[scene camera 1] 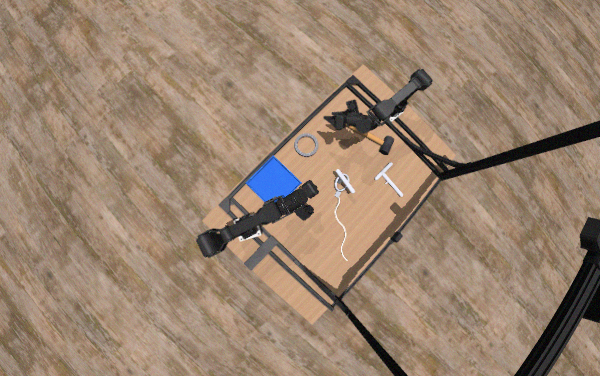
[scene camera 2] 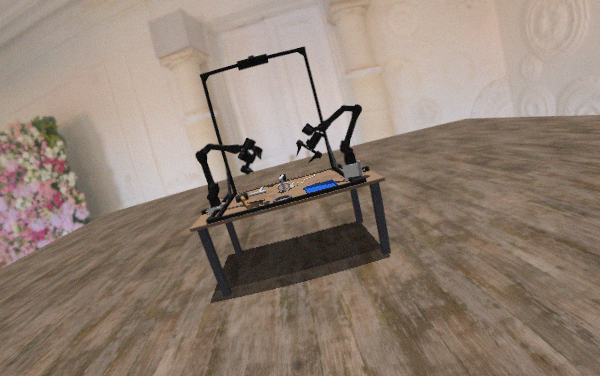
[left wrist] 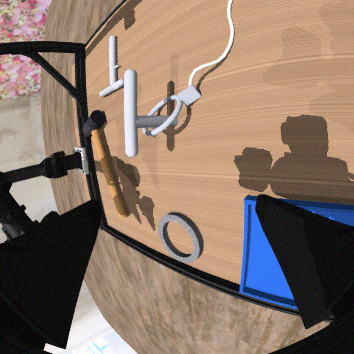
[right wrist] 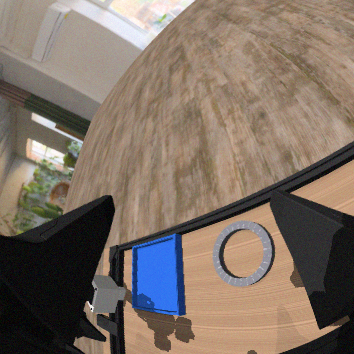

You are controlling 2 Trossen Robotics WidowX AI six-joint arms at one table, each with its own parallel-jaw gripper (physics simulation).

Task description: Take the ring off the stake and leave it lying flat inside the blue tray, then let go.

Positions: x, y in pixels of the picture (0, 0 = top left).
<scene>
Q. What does the hammer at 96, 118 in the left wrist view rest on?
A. The table.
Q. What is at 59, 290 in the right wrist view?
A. My right gripper.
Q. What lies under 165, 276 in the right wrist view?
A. A blue tray.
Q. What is my right gripper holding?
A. Nothing.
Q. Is my left gripper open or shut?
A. Open.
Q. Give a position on a blue tray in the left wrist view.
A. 261, 276
</scene>
